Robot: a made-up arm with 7 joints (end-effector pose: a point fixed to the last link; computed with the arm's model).
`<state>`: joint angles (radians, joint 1 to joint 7).
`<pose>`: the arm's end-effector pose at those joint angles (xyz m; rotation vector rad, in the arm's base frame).
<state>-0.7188 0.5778 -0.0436 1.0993 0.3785 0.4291 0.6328</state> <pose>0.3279 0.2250 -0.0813 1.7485 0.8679 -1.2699</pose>
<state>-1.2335 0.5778 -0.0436 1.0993 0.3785 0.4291 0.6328</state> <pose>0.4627 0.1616 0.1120 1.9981 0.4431 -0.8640</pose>
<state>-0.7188 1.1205 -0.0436 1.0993 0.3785 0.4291 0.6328</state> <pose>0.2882 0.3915 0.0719 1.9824 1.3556 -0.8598</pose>
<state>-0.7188 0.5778 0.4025 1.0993 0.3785 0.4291 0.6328</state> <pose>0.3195 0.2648 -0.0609 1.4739 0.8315 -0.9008</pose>
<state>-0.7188 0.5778 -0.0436 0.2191 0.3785 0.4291 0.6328</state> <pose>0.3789 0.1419 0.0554 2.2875 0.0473 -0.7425</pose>
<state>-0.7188 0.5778 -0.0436 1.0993 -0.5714 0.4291 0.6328</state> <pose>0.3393 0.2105 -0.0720 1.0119 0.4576 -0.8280</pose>
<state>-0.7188 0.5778 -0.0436 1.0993 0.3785 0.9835 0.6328</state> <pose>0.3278 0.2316 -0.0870 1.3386 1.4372 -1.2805</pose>
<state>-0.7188 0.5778 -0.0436 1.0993 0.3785 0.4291 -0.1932</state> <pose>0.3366 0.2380 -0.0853 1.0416 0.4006 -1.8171</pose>
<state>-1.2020 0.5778 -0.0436 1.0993 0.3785 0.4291 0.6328</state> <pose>0.4576 0.1658 0.0984 1.9860 0.4696 -0.8899</pose>
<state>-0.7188 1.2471 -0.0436 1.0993 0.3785 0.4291 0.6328</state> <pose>0.2716 0.4168 0.1169 2.0234 1.4661 -0.7488</pose>
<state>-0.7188 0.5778 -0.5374 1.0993 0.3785 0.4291 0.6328</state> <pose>0.3164 0.1873 -0.1127 2.0317 0.8749 -1.7023</pose>
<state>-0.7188 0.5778 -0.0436 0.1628 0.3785 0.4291 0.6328</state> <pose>0.3772 0.1360 0.0647 2.3111 -0.0082 -0.7029</pose>
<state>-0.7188 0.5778 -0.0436 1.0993 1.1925 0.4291 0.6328</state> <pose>0.3242 0.2416 -0.0762 2.3874 1.2410 -1.6172</pose>
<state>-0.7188 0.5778 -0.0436 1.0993 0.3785 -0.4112 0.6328</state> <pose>0.3197 0.2183 -0.0737 2.1614 -0.1004 -1.1016</pose>
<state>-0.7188 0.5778 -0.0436 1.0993 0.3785 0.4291 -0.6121</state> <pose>0.3406 0.2419 -0.0917 0.6388 0.1489 -1.9951</pose>
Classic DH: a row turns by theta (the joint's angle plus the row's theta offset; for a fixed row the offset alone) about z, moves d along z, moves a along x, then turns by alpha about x. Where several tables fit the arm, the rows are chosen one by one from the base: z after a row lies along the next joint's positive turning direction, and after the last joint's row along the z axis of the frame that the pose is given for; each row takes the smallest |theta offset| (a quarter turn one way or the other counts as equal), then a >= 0, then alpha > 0; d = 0 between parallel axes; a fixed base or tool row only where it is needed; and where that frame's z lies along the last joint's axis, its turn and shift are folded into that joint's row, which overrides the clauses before.
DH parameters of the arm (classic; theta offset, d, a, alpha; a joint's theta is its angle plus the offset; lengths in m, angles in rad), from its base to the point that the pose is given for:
base (fixed): -0.071 0.228 -0.0006 -1.3004
joint 1: -1.3111 0.0466 -0.0503 -1.5708
joint 2: 1.2915 0.0155 0.0078 1.5708
joint 3: 1.5708 -0.2427 0.0362 -1.5708
joint 4: 1.5708 0.0098 0.0079 1.5708
joint 5: 0 0.1852 0.0225 -1.5708
joint 6: -1.5708 -0.0333 0.0196 1.5708
joint 7: -1.3035 0.0154 -0.0202 1.5216
tool (fixed): -0.0214 -0.0009 0 0

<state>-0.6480 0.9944 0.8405 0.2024 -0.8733 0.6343 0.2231</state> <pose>0.2550 0.3488 0.2411 1.3365 -0.7956 -0.2351</pose>
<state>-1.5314 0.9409 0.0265 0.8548 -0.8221 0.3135 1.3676</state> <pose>0.4155 0.2042 0.3655 1.2104 -0.0607 0.4114</pose>
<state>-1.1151 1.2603 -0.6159 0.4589 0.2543 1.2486 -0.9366</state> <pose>0.4150 0.2922 0.2093 0.9480 0.6079 -1.6856</pose>
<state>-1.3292 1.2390 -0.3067 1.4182 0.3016 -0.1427 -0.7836</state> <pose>0.3531 0.3926 0.2354 1.4164 0.1364 -1.8887</pose>
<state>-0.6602 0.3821 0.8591 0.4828 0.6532 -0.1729 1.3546</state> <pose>0.3038 0.2578 -0.0127 2.0870 0.6208 0.6319</pose>
